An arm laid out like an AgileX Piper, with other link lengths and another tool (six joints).
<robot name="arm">
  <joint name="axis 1" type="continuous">
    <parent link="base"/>
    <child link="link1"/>
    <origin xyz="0 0 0.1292" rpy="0 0 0"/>
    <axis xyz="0 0 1"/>
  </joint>
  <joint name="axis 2" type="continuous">
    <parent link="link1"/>
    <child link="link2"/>
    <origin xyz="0 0 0" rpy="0 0 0"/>
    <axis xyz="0 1 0"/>
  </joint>
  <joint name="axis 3" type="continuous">
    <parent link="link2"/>
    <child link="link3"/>
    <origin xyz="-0.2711 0 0.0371" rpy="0 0 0"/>
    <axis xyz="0 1 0"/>
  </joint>
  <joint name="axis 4" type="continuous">
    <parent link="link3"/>
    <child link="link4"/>
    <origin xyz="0.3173 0 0.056" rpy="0 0 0"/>
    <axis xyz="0.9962 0 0.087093"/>
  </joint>
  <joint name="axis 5" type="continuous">
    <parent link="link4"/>
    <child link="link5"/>
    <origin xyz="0 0 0" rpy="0 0 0"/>
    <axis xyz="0 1 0"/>
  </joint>
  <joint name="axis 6" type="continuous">
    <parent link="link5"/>
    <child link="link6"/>
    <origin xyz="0.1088 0 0.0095" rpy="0 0 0"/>
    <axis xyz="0.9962 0 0.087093"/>
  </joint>
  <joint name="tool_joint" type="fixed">
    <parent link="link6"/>
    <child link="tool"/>
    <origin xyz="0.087 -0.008 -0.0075" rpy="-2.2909 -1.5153 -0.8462"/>
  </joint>
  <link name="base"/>
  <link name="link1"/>
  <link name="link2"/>
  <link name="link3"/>
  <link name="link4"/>
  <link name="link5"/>
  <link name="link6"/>
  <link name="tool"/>
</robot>
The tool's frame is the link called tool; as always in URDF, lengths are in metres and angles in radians. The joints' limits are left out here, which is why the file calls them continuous.
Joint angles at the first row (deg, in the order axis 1, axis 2, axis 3, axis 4, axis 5, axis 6):
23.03 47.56 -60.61 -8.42 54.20 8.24
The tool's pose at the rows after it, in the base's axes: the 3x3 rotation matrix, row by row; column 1 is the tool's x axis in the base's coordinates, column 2 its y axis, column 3 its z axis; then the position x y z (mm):
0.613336 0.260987 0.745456; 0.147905 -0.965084 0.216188; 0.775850 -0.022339 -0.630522; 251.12 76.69 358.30
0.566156 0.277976 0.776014; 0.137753 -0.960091 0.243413; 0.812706 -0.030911 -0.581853; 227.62 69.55 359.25
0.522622 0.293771 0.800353; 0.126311 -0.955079 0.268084; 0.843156 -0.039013 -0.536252; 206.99 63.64 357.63
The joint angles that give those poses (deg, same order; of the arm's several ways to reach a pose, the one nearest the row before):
23.03 40.10 -56.28 -7.49 53.60 7.35
23.03 33.02 -52.28 -6.52 53.05 6.37
23.03 26.49 -48.63 -5.55 52.69 5.53

